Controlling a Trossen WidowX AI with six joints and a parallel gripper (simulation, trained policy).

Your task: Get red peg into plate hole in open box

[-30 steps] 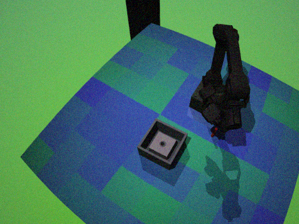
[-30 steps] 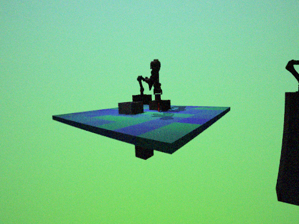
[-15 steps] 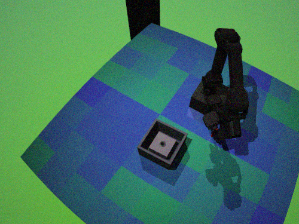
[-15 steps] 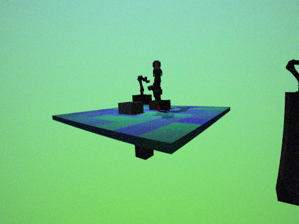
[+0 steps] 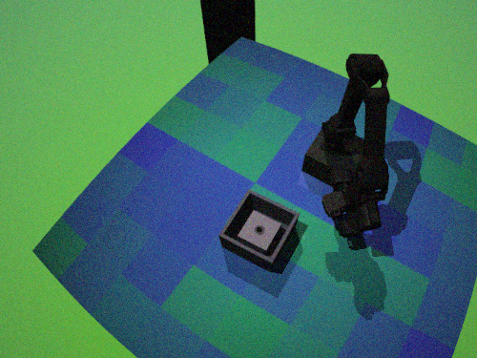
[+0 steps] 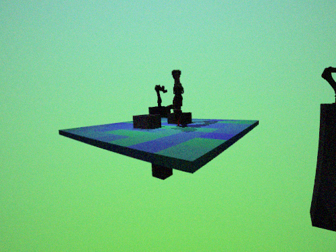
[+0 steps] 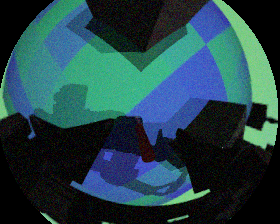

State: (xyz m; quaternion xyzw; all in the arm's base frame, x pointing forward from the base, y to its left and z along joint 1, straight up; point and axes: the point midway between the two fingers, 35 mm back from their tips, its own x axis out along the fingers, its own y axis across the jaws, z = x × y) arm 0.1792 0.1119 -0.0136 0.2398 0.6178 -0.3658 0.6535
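My gripper tip is 1 cm past the red peg, 2 cm to the right of it and 1 cm above it. Also, from my gripper tip: dark box: 17 cm ahead, 16 cm to the right, 2 cm below; pale plate: 17 cm ahead, 16 cm to the right.
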